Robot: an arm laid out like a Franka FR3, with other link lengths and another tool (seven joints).
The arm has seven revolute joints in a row. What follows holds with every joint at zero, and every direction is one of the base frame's.
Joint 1 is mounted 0.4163 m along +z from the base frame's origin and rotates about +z.
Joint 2 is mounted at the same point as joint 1 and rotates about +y.
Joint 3 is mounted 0.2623 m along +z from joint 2 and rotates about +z.
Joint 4 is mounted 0.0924 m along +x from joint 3 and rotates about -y.
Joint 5 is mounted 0.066 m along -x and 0.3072 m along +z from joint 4 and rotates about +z.
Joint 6 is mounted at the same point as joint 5 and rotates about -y.
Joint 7 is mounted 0.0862 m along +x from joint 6 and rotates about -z.
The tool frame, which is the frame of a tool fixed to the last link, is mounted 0.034 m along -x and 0.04 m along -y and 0.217 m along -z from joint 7; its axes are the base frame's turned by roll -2.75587, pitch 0 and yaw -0.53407 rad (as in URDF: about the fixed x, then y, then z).
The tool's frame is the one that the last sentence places.
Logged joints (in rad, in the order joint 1, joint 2, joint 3, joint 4, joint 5, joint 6, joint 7), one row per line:
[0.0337 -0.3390 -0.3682 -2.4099 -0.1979 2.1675 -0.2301]
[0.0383 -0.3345 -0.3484 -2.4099 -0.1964 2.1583 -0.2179]
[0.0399 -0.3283 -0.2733 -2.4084 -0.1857 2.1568 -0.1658]
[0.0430 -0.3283 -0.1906 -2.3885 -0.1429 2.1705 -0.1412]
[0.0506 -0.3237 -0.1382 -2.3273 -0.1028 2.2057 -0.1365]
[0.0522 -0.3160 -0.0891 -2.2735 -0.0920 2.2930 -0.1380]
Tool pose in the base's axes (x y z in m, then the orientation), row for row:
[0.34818 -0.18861 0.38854 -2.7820 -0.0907 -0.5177]
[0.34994 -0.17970 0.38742 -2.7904 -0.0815 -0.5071]
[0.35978 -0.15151 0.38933 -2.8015 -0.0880 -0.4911]
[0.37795 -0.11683 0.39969 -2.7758 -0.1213 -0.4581]
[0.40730 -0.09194 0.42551 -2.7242 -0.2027 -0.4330]
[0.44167 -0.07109 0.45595 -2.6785 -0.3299 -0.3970]
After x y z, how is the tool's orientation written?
As angles about the fixed x, y, z axes (roll, pitch, yaw), in radians.
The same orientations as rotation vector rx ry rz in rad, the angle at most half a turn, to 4 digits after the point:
[-2.7185 0.6959 -0.2537]
[-2.7276 0.6858 -0.2362]
[-2.7438 0.6656 -0.2384]
[-2.7332 0.6049 -0.2831]
[-2.6987 0.5329 -0.3983]
[-2.6656 0.4282 -0.5657]

